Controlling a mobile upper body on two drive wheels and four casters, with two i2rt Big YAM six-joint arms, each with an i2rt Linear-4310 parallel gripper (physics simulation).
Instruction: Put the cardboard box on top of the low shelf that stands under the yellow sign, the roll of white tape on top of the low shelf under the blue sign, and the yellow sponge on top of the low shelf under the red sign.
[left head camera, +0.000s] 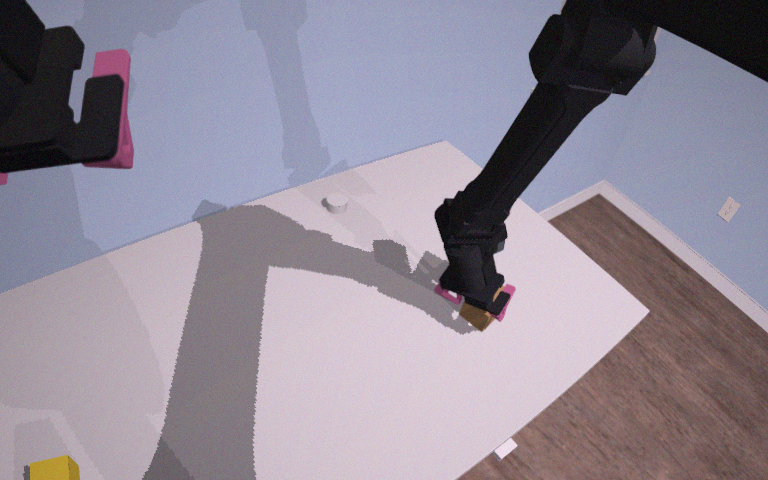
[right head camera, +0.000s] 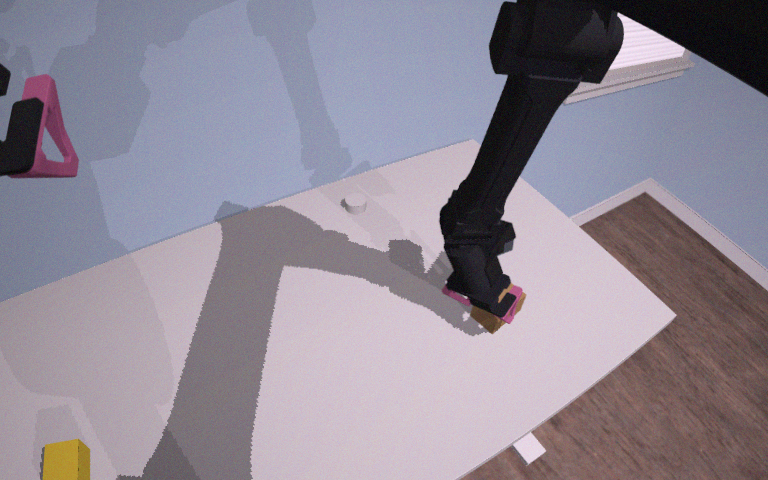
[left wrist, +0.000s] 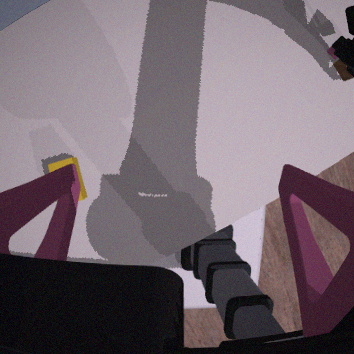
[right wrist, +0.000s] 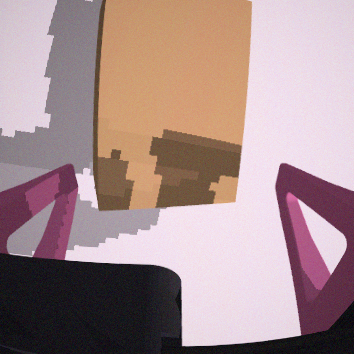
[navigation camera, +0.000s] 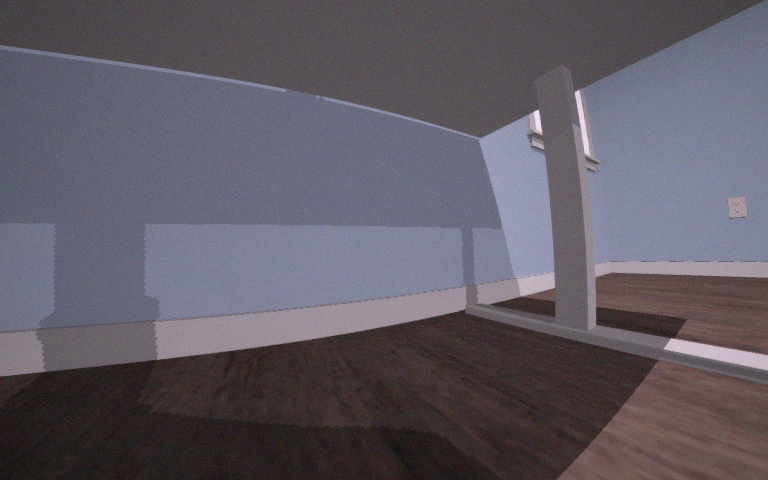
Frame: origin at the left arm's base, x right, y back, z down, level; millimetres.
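Where they show: left gripper, fingertip midpoint: (left head camera: 66, 167) (right head camera: 26, 176) (left wrist: 179, 175); right gripper, fingertip midpoint: (left head camera: 480, 310) (right head camera: 490, 312) (left wrist: 347, 69) (right wrist: 176, 174).
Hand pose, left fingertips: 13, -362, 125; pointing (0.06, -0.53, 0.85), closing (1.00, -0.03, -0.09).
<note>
After its pixels a point has its place, as x, y, z.
The brown cardboard box (left head camera: 478, 318) @(525, -623, 662) (right head camera: 489, 321) @(527, -621, 663) (left wrist: 344, 70) @(519, -631, 657) (right wrist: 175, 75) @(558, -666, 640) is at the white table (left head camera: 339, 367) @(251, -547, 690) (right head camera: 351, 367) @(266, -545, 690) (right wrist: 300, 75) @(635, -592, 690). My right gripper (left head camera: 478, 302) @(529, -635, 652) (right head camera: 487, 302) @(529, -635, 652) (right wrist: 176, 174) @(529, -635, 652) is open over it; the box's near end shows between the spread fingers, with a gap on each side. The white tape roll (left head camera: 337, 204) @(277, -963, 666) (right head camera: 355, 204) @(277, -963, 666) lies near the table's wall-side edge. The yellow sponge (left head camera: 50, 468) @(-210, -338, 645) (right head camera: 63, 459) @(-203, -322, 645) (left wrist: 62, 166) is at the lower left, partly behind a finger in the left wrist view. My left gripper (left wrist: 179, 175) @(13, -362, 125) is open, high above the table. No low shelf or coloured sign shows.
A blue wall (left head camera: 198, 113) @(-23, -970, 432) (navigation camera: 283, 266) @(-63, -948, 1209) runs behind the table. Under the table, a grey leg (navigation camera: 572, 226) @(666, -874, 1135) stands on a long foot (navigation camera: 623, 341). A white foot end (left head camera: 505, 448) @(837, -603, 1385) (right head camera: 529, 448) @(827, -622, 1385) sticks out past the table's edge. A window sill (right head camera: 628, 84) @(1339, -1683, 633) shows at the upper right.
</note>
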